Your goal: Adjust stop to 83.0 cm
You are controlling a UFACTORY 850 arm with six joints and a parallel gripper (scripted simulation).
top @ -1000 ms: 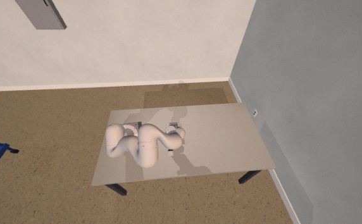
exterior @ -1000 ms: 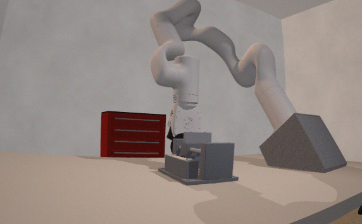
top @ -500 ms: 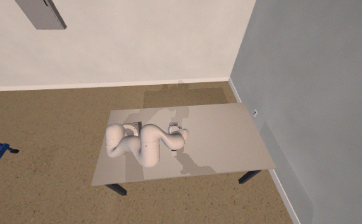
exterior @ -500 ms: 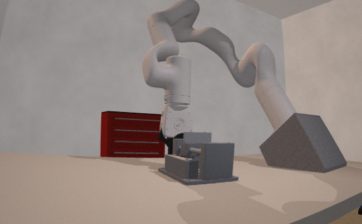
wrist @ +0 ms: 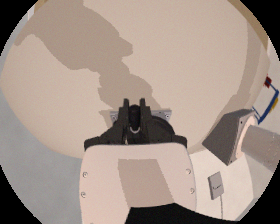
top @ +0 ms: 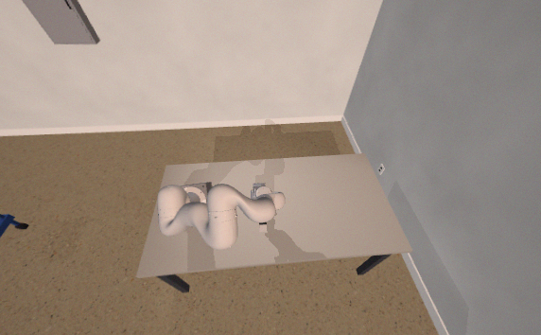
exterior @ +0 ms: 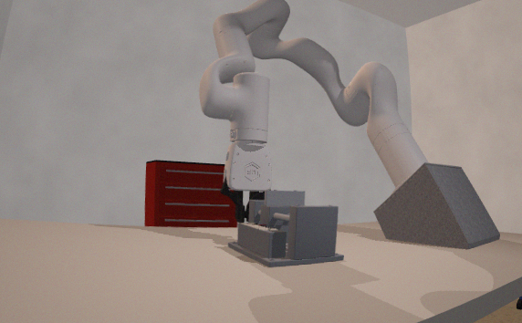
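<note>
Now: hand 2 cm to the right of the handwheel and 1 cm past it.
</note>
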